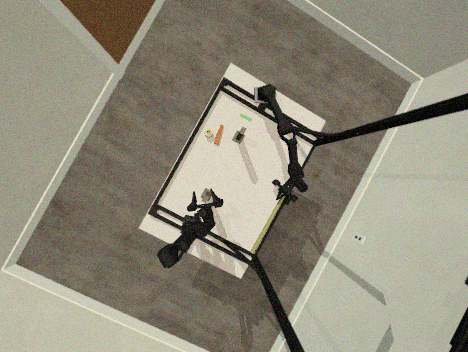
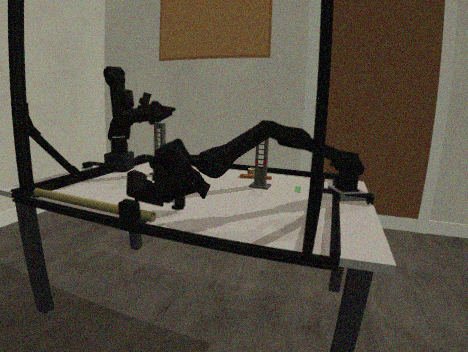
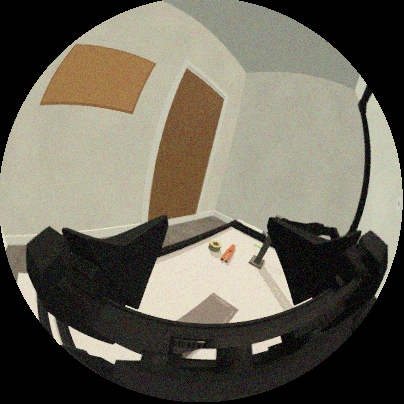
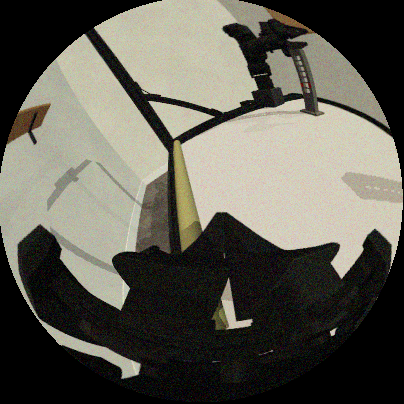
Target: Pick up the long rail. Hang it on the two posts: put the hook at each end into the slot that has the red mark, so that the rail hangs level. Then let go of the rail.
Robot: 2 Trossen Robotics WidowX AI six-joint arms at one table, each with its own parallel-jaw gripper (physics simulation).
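Frame: origin at the left arm's base, x ahead, y left, z up, level; centimetres.
Seen in the pictures: left gripper, fingertip midpoint: (image 1: 202,189) (image 2: 173,111) (image 3: 219,221); right gripper, fingertip midpoint: (image 1: 276,199) (image 2: 135,198) (image 4: 220,216); left arm's base at its link origin: (image 1: 190,227) (image 2: 119,152) (image 4: 265,88); right arm's base at its link origin: (image 1: 262,95) (image 2: 346,189).
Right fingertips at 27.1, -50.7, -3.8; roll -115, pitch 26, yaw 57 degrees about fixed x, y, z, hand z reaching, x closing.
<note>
Pixels of each thing's middle, then the offset from my right fingertips to it, as dx, dy, dz.
- long tan rail at the middle of its body: (image 4: 177,174) (image 2: 84,203) (image 1: 270,222) -15.8, +0.1, -2.4
- grey slotted post at the middle of its body: (image 2: 261,157) (image 3: 267,241) (image 1: 240,134) +34.8, +33.0, +6.9
- yellow ring at the middle of its body: (image 3: 214,245) (image 1: 208,133) +32.6, +52.4, -2.5
- orange piece at the middle of its body: (image 3: 228,251) (image 1: 218,134) +33.5, +45.9, -3.1
- small green piece at the middle of its body: (image 2: 298,189) (image 1: 245,117) +48.7, +31.2, -3.7
The long tan rail (image 1: 267,225) (image 2: 93,204) (image 4: 184,203) lies along the table's edge beside the black frame bar. My right gripper (image 1: 279,190) (image 2: 177,204) (image 4: 220,216) is shut low over one end of the rail, which runs under its fingers. One grey slotted post (image 1: 239,135) (image 2: 261,154) (image 3: 260,254) with a red mark stands mid-table. The other post (image 1: 206,195) (image 2: 159,137) (image 4: 305,80) stands right below my left gripper (image 1: 205,200) (image 2: 166,111) (image 3: 218,222), which is wide open and empty above its top.
A yellow ring (image 1: 209,133) (image 3: 215,245), an orange piece (image 1: 218,134) (image 3: 227,252) and a small green piece (image 1: 245,117) (image 2: 297,188) lie near the far post. A black frame (image 1: 180,157) rims the table, with tall uprights (image 2: 320,105) at its corners.
</note>
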